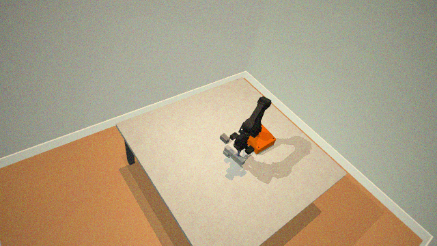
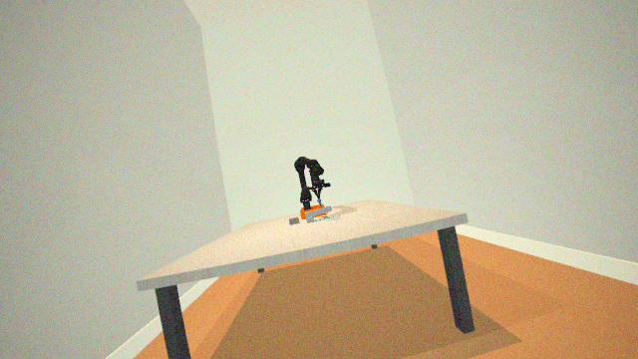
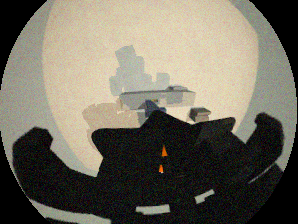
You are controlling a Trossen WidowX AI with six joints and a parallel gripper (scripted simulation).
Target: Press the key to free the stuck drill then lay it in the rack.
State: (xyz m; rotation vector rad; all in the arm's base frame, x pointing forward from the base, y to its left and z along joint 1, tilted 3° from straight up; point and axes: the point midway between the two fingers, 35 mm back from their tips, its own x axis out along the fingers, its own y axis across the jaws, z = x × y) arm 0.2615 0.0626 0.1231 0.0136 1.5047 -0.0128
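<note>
Right now the yellow-green drill is 50 mm to the right of my gripper tip and 80 mm below it. Also, from my gripper tip: rack (80 mm behind, 190 mm to the right, 120 mm below).
</note>
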